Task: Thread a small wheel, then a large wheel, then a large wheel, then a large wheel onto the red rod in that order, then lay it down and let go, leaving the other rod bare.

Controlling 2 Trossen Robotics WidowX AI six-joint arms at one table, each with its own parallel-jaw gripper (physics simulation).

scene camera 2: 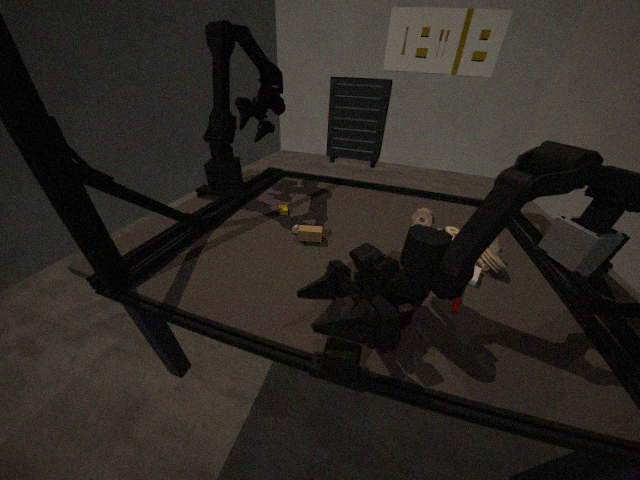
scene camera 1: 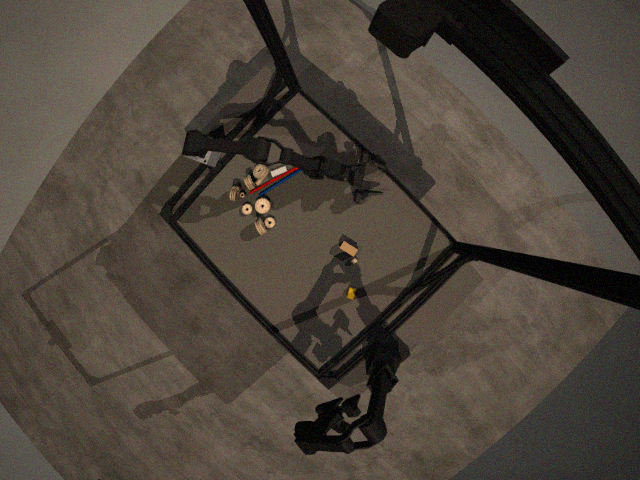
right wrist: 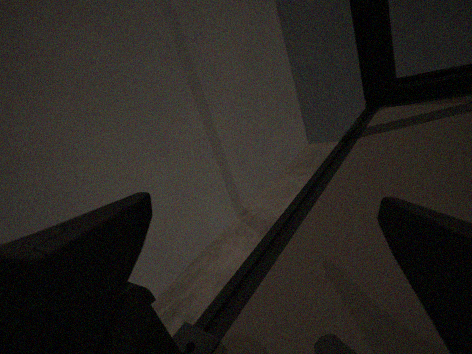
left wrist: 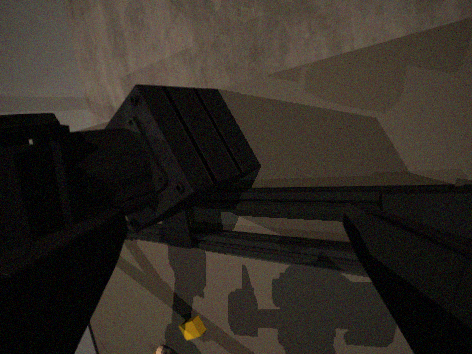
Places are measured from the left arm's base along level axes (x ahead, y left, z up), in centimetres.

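Pixels of known places: left gripper, fingertip midpoint: (scene camera 2: 248,136) (scene camera 1: 350,396) (left wrist: 236,216); right gripper, fingertip midpoint: (scene camera 2: 304,309) (scene camera 1: 385,180) (right wrist: 265,205); left arm's base at its link origin: (scene camera 2: 222,160) (scene camera 1: 384,367) (left wrist: 134,166); right arm's base at its link origin: (scene camera 2: 592,226) (scene camera 1: 200,147).
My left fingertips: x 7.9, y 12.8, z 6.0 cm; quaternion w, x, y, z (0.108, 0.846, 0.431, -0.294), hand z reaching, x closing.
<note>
Ahead of a thing's pixels: the offset from my left fingertips to its top centre. "spot": to the spot under its first point.
The red rod @[dx +53.1, dy -64.2, dz -15.8 cm] (scene camera 1: 273,180) lies beside the parallel blue rod @[dx +52.4, dy -62.0, dz -15.8 cm] (scene camera 1: 280,182); both look bare. The red rod's end @[spot: dx +44.8, dy -73.0, dz -15.8 cm] (scene camera 2: 456,303) shows below the right arm in scene camera 2. Pale wheels lie around the rods' lower-left ends in scene camera 1: a large wheel @[dx +55.4, dy -51.4, dz -14.7 cm] (scene camera 1: 262,205), small wheels @[dx +60.9, dy -48.2, dz -15.4 cm] (scene camera 1: 247,209) @[dx +50.8, dy -46.4, dz -15.4 cm] (scene camera 1: 269,222), another large wheel (scene camera 1: 260,172) (scene camera 2: 422,217) and several more. My right gripper (scene camera 1: 378,188) (scene camera 2: 307,310) (right wrist: 265,205) is open and empty, above the table, away from the rods. My left gripper (scene camera 1: 345,405) (scene camera 2: 249,134) (left wrist: 236,216) is open and empty, raised outside the table frame.
A white block @[dx +54.3, dy -65.6, dz -15.6 cm] (scene camera 1: 279,171) (scene camera 2: 475,275) lies beside the red rod. A brown block @[dx +19.9, dy -47.9, dz -13.8 cm] (scene camera 1: 348,248) (scene camera 2: 310,232) and a yellow block @[dx +13.0, dy -32.6, dz -15.3 cm] (scene camera 1: 351,293) (scene camera 2: 283,210) (left wrist: 193,328) lie apart from the wheels. Dark frame rails (scene camera 1: 224,288) edge the table. The right arm passes over the rods' upper-right ends.
</note>
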